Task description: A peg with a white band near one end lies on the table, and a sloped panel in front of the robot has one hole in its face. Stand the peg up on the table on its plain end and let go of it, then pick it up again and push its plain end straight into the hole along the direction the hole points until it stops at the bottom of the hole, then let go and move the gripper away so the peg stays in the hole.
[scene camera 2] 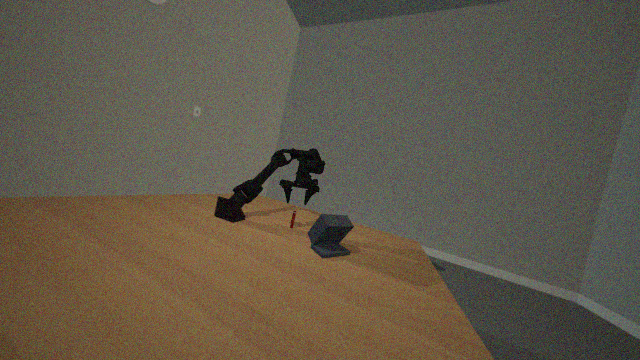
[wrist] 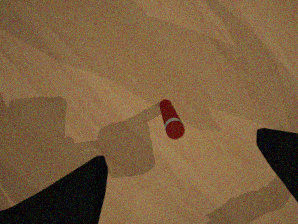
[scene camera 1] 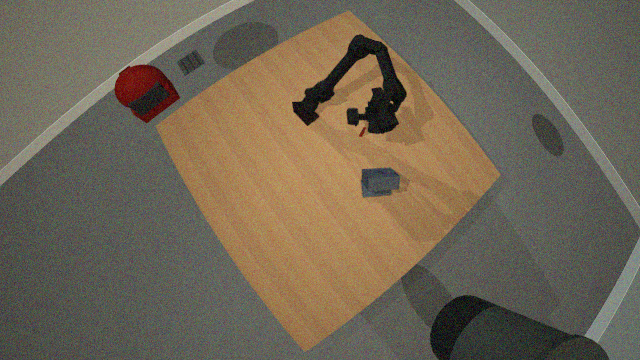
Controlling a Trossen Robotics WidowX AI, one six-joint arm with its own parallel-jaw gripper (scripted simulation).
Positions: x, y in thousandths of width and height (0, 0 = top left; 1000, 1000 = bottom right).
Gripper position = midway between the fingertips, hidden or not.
The gripper (wrist: 616, 676) is open, holding nothing. Also in view: a blue-grey sloped panel (scene camera 2: 513, 638).
The blue-grey sloped panel is seen too in scene camera 1 (scene camera 1: 609, 501).
